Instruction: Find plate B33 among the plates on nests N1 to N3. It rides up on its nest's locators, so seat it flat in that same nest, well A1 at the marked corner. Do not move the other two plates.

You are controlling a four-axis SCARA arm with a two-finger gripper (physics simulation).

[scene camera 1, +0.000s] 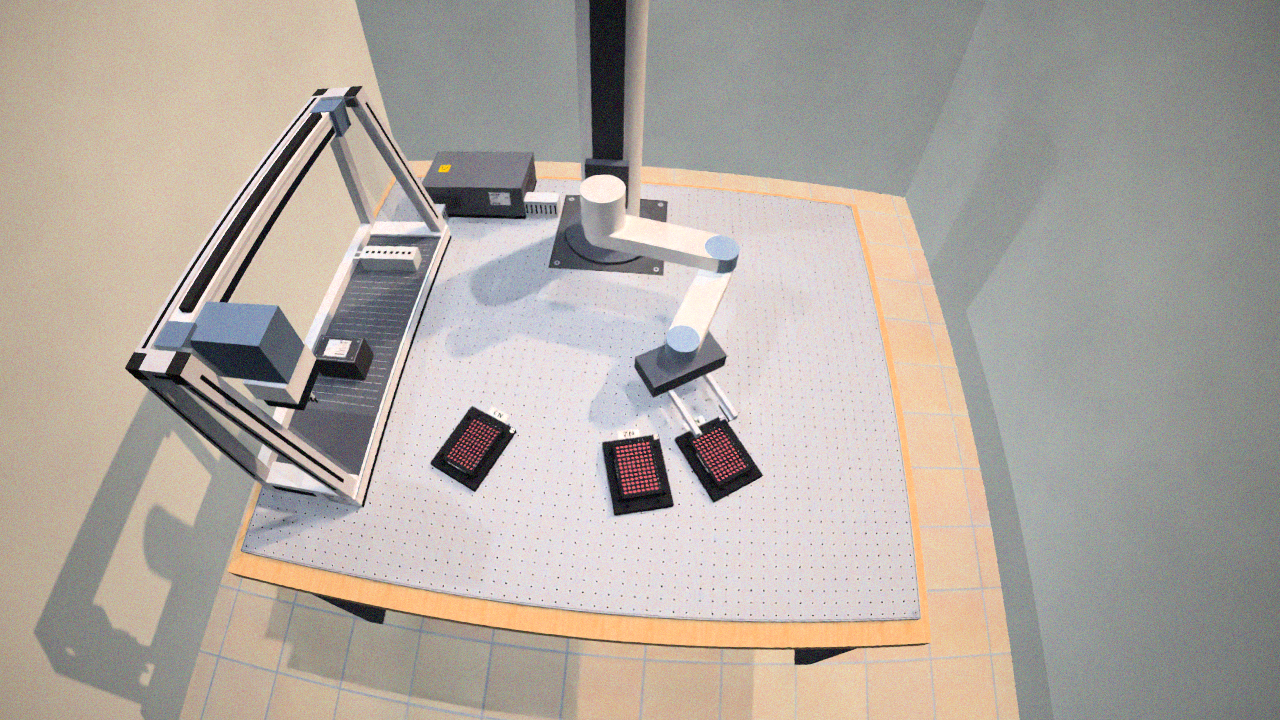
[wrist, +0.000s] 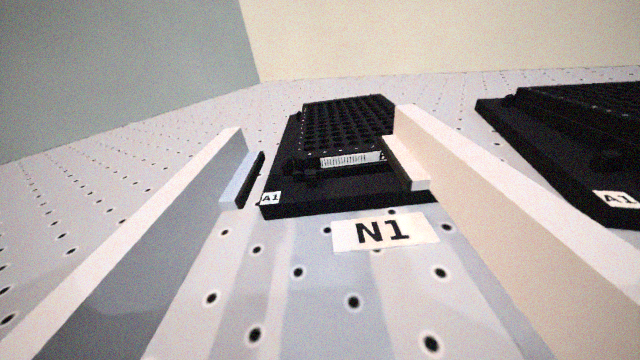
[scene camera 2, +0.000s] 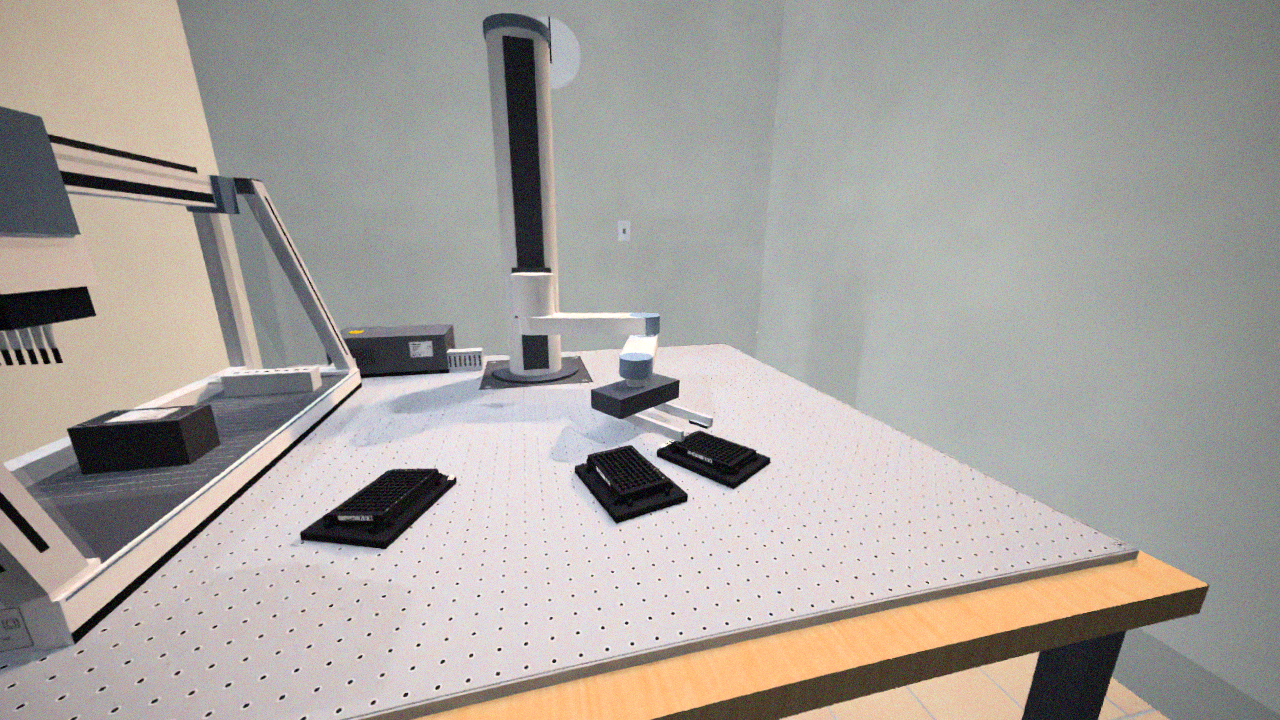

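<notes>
Plate B33 point(scene camera 1: 723, 452) point(scene camera 2: 720, 450) point(wrist: 345, 122) is a black well plate on nest N1 point(scene camera 1: 741, 481) point(scene camera 2: 735, 476) point(wrist: 340, 189). Its barcode end faces the wrist camera; the right finger hides the label's characters. The nest's A1 mark is at its near left corner in the wrist view. Whether the plate sits flat is not clear. My gripper point(scene camera 1: 716, 425) point(scene camera 2: 695, 429) point(wrist: 318, 134) is shut with nothing between the fingers, which stand apart at the nest's labelled end. The other plates sit on N2 point(scene camera 1: 637, 467) point(scene camera 2: 629, 470) and N3 point(scene camera 1: 474, 445) point(scene camera 2: 384, 497).
Nest N2 stands close beside N1, at the right in the wrist view. A gantry frame point(scene camera 1: 335, 93) with a black box point(scene camera 1: 344, 356) point(scene camera 2: 143, 438) on its deck stands at the left. A dark grey box point(scene camera 1: 483, 183) point(scene camera 2: 398, 351) is at the back, beside the arm's column.
</notes>
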